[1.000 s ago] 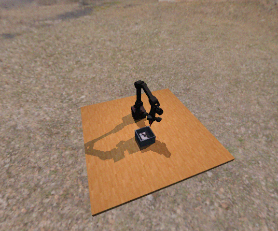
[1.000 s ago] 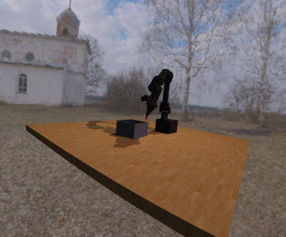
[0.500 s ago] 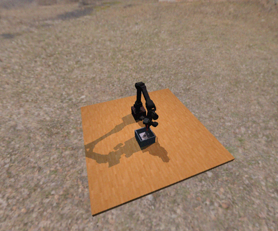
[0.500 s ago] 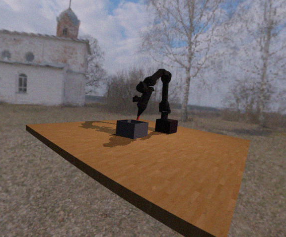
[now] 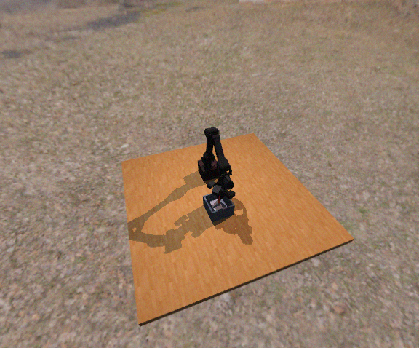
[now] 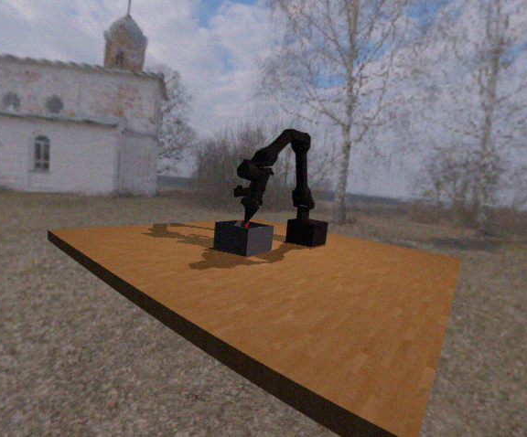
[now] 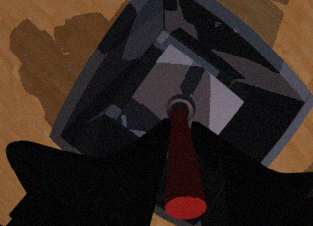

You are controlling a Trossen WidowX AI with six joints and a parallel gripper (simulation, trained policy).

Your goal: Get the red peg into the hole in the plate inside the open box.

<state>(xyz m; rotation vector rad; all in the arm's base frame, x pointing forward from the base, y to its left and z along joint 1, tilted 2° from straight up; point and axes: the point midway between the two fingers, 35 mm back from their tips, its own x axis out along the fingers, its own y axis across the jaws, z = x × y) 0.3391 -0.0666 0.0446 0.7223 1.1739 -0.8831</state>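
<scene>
Right now my gripper tip is 1 cm to the right of the red peg and 1 cm below it. From my gripper tip the other things lie so: plate: 6 cm below; then box: 8 cm below.
</scene>
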